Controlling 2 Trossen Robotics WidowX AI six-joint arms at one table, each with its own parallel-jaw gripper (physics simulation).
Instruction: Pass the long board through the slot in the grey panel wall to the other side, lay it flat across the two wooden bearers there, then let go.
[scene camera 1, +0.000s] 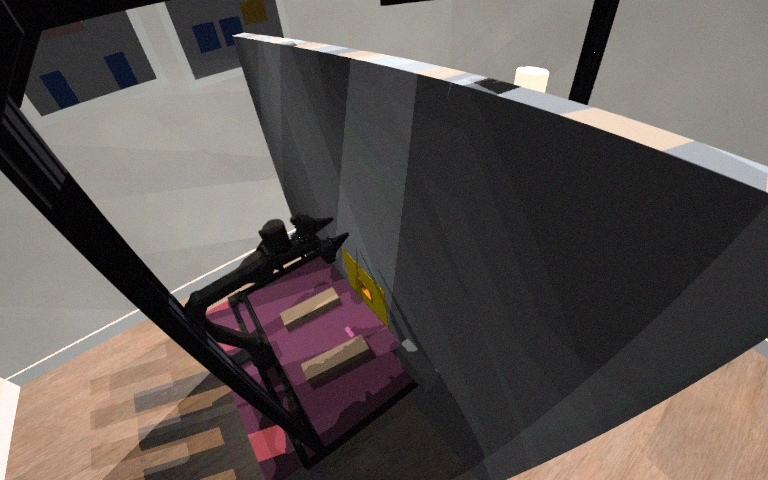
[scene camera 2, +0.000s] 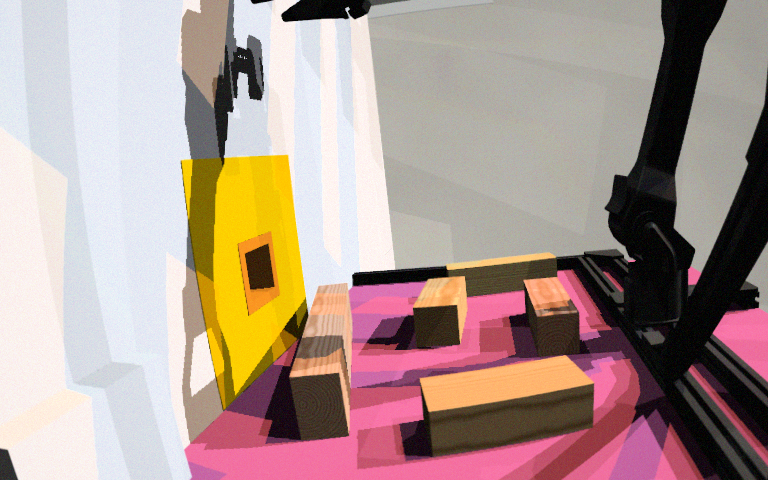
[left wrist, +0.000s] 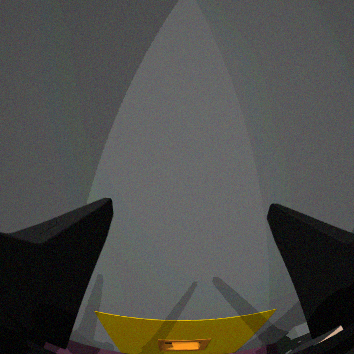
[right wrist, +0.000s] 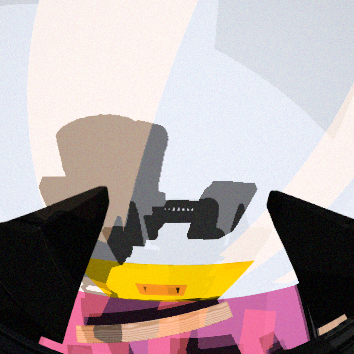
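Pixels of known places: left gripper, fingertip midpoint: (scene camera 1: 340, 225) (left wrist: 194, 210); right gripper, fingertip midpoint: (scene camera 2: 267, 10) (right wrist: 191, 197); left arm's base, origin of the base link: (scene camera 1: 266, 361); right arm's base, origin of the base link: (scene camera 2: 657, 316).
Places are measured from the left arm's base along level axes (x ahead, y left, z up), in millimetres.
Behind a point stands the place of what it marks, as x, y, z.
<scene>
The grey panel wall (scene camera 1: 475, 271) @[433, -462, 596] stands upright, with a yellow panel (scene camera 1: 378, 300) @[433, -108, 117] (scene camera 2: 226, 283) @[483, -102, 93] around its orange-rimmed slot (scene camera 1: 365, 290) @[440, -5, 63] (scene camera 2: 259, 267) @[468, 12, 87] (left wrist: 185, 345) @[439, -30, 63] (right wrist: 161, 289) @[475, -21, 63]. In scene camera 1 two wooden bearers (scene camera 1: 310, 308) @[235, 90, 19] (scene camera 1: 335, 359) @[208, -154, 19] lie side by side on the mat. In scene camera 2 a long wooden piece (scene camera 2: 321, 359) @[592, -163, 38] (right wrist: 155, 327) @[556, -32, 37] lies along the wall's foot; I cannot tell surely that it is the long board. My left gripper (scene camera 1: 338, 227) @[401, -1, 412] (left wrist: 194, 210) @[401, -1, 412] is open and empty, above the slot, facing the wall. My right gripper (right wrist: 191, 197) @[517, 0, 380] is open and empty, facing the wall's other side, above the slot.
On the right arm's side are two short blocks (scene camera 2: 440, 311) @[672, 21, 21] (scene camera 2: 552, 316) @[791, -36, 23], a larger front block (scene camera 2: 506, 404) @[740, -212, 15] and a back block (scene camera 2: 501, 274) @[742, 241, 9]. A small pink mark (scene camera 1: 348, 331) @[308, -67, -19] lies between the bearers. A pale block (scene camera 1: 408, 344) @[419, -289, 81] is at the wall. Black rails edge the mat.
</scene>
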